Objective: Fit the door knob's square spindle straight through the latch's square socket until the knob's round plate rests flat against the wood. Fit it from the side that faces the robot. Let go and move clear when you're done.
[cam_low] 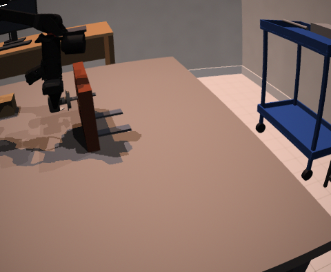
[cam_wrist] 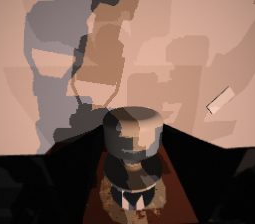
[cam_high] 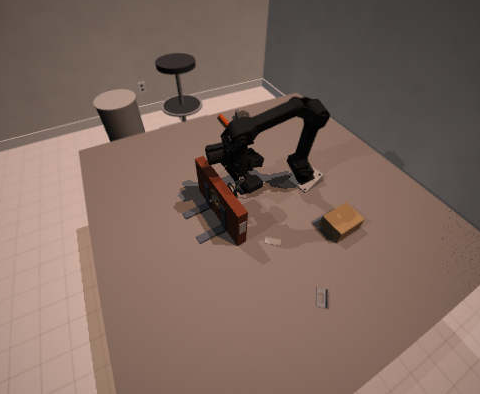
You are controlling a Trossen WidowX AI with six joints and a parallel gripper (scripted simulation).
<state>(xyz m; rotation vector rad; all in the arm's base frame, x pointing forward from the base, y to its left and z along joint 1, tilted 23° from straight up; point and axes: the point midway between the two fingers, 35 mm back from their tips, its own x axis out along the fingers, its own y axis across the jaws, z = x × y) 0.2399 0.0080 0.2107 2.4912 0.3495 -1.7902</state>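
My hand is 9 cm short of the red-brown wooden door block, 4 cm above it and 2 cm to the right of it. Also, from my hand: cardboard box: 31 cm behind, 22 cm to the left, 10 cm below; small white plate: 19 cm to the left, 13 cm below, 5 cm behind; door knob: 3 cm below, 3 cm ahead, 1 cm to the left.
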